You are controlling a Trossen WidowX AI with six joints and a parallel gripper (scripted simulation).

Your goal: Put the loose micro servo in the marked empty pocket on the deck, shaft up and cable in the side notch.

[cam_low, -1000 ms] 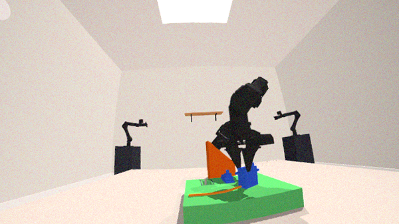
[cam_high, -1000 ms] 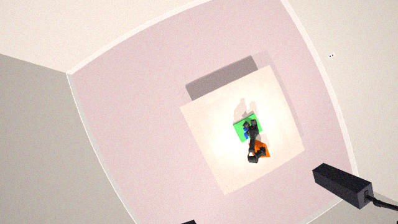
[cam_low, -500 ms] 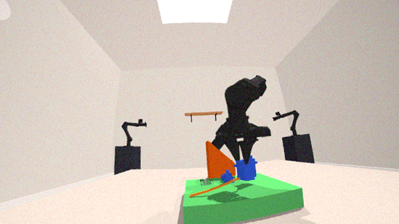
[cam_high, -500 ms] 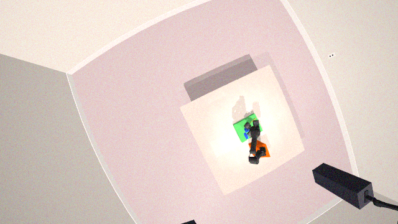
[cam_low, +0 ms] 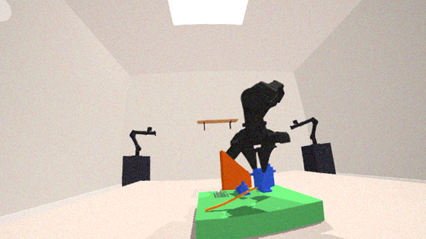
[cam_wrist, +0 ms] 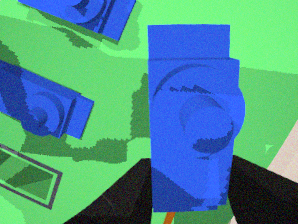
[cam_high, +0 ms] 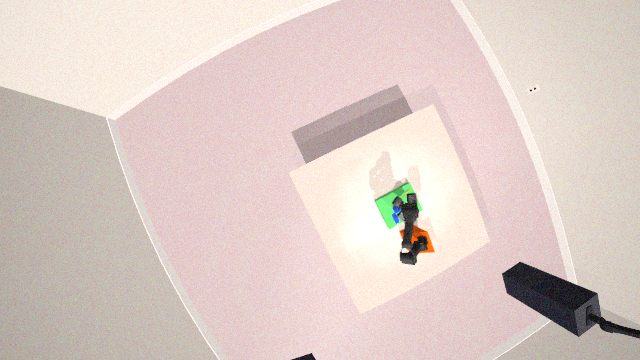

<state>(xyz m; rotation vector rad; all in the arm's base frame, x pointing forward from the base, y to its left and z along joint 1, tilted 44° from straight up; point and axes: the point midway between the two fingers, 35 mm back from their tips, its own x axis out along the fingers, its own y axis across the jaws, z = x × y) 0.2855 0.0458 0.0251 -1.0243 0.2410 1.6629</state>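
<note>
The green deck lies 10 cm below my gripper tip, 3 cm to the right of it and 2 cm ahead of it.
</note>
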